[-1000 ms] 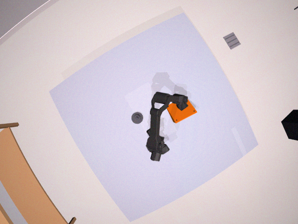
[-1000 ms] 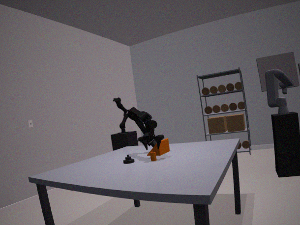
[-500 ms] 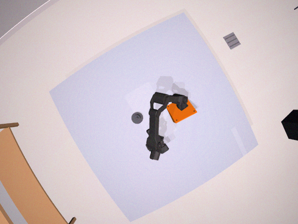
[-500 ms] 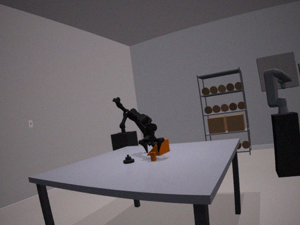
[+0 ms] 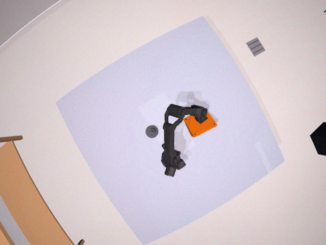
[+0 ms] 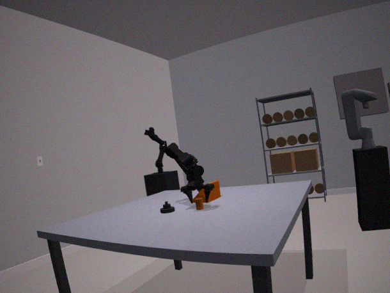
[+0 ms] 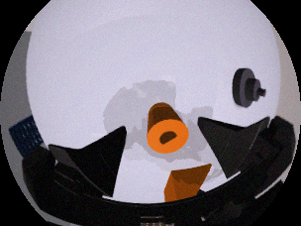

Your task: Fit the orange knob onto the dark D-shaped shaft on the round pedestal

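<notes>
The orange knob is 1 cm below my gripper tip. The rest, counted from my gripper tip: dark round pedestal (4 cm ahead, 19 cm to the right, 1 cm below).
</notes>
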